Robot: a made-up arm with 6 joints.
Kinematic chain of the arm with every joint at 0, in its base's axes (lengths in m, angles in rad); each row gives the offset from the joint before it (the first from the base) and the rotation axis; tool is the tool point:
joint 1: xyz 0 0 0.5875 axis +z
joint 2: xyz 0 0 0 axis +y
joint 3: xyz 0 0 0.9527 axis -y
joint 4: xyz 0 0 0 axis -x
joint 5: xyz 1.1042 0 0 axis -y
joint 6: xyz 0 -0.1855 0 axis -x
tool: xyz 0 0 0
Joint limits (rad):
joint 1: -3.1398..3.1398
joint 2: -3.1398..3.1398
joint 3: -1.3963..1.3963
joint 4: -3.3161..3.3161
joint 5: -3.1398..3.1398
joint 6: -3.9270..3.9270
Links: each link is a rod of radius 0.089 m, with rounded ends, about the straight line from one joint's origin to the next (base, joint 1, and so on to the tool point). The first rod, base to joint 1, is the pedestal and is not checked.
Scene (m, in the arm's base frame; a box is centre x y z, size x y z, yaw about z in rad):
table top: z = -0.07
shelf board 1: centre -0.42 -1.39 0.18 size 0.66 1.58 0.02 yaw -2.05
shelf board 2: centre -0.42 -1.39 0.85 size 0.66 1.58 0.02 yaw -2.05
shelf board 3: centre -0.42 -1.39 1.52 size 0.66 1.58 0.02 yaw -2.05
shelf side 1: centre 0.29 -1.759 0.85 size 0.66 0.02 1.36 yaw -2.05
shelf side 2: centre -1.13 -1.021 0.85 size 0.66 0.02 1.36 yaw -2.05
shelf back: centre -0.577 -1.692 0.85 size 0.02 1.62 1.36 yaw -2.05
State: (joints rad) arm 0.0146 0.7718 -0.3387 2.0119 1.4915 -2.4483
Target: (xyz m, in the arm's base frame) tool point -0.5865 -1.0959 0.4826
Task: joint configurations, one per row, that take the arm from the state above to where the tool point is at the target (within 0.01 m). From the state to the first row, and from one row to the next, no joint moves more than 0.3 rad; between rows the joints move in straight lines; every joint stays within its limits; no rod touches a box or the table.
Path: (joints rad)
1: -0.2475 0.7526 -0.3530 1.9735 1.4915 -2.4483
2: -0.5096 0.7335 -0.3672 1.9350 1.4915 -2.4483
3: -0.7716 0.7143 -0.3815 1.8966 1.4915 -2.4483
4: -1.0337 0.6951 -0.3957 1.8581 1.4915 -2.4483
5: -1.2958 0.6759 -0.4100 1.8197 1.4915 -2.4483
6: -1.5579 0.6568 -0.4242 1.7813 1.4915 -2.4483
7: -1.8200 0.6376 -0.4385 1.7428 1.4915 -2.4483
8: -2.0821 0.6184 -0.4527 1.7044 1.4915 -2.4483

